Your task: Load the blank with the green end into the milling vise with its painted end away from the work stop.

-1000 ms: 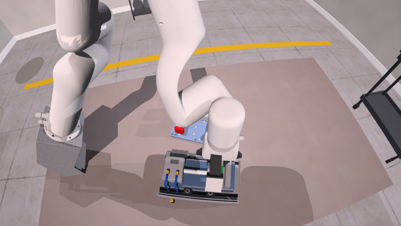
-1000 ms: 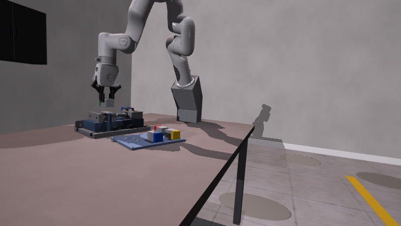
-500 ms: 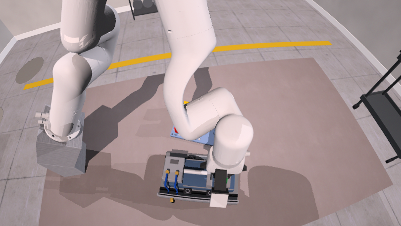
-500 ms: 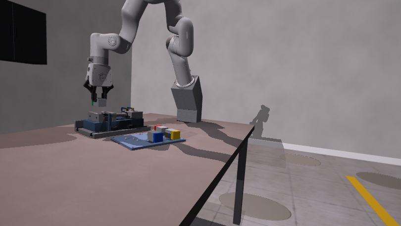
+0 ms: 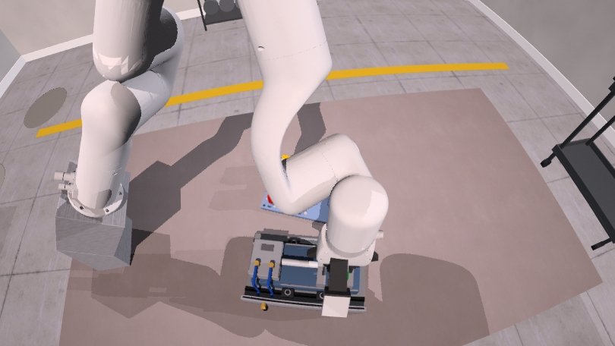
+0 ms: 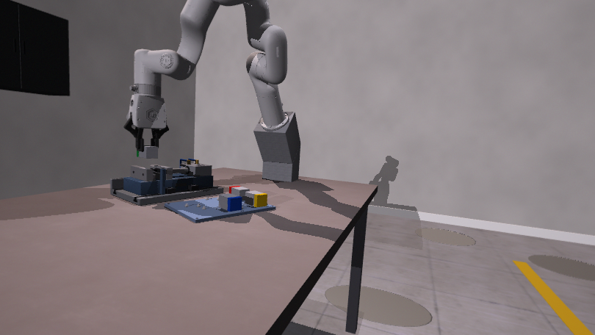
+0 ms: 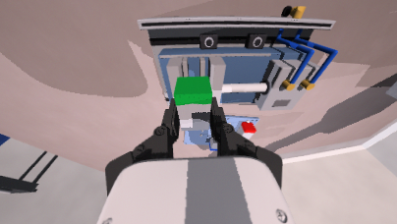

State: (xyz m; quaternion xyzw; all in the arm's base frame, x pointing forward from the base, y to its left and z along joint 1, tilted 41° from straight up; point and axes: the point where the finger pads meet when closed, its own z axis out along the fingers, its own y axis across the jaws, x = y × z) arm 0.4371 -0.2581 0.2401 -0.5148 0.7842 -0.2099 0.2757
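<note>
Now: hand 30 mm short of the fixed jaw and 90 mm above it. From my hand the other things lie so: moving jaw 30 mm behind, 30 mm to the left, 90 mm below; work stop rod 20 mm ahead, 60 mm to the left, 70 mm below; green-ended blank 20 mm below.
</note>
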